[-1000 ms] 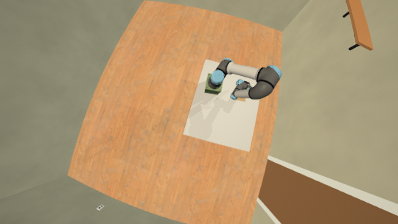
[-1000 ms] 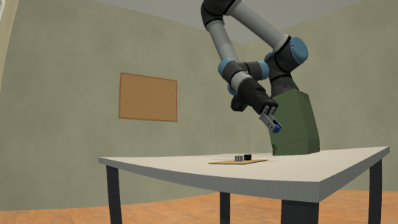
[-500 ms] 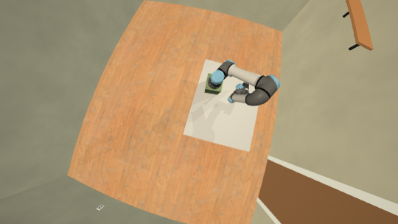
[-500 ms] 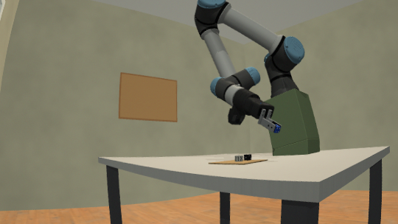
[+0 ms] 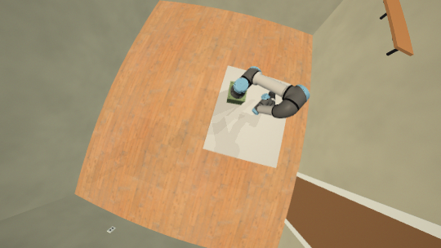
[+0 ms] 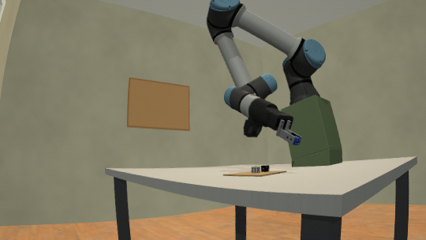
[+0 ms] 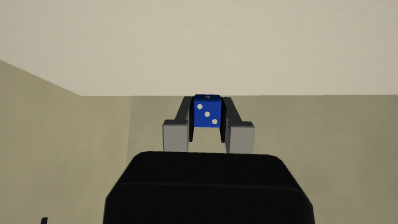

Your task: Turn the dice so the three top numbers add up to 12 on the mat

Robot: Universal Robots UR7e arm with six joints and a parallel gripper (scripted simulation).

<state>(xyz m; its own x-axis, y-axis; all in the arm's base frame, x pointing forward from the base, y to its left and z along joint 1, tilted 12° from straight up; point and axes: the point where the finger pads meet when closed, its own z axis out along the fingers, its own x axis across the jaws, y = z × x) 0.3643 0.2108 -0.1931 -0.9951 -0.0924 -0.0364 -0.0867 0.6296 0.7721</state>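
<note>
My gripper is now 40 mm short of the white die, 130 mm to the left of it and 90 mm above it. The rest, counted from my hand: blue die: 10 mm to the left, 10 mm below; black die: 10 mm behind, 140 mm to the right, 90 mm below; tan mat: 40 mm ahead, 130 mm to the right, 100 mm below.
</note>
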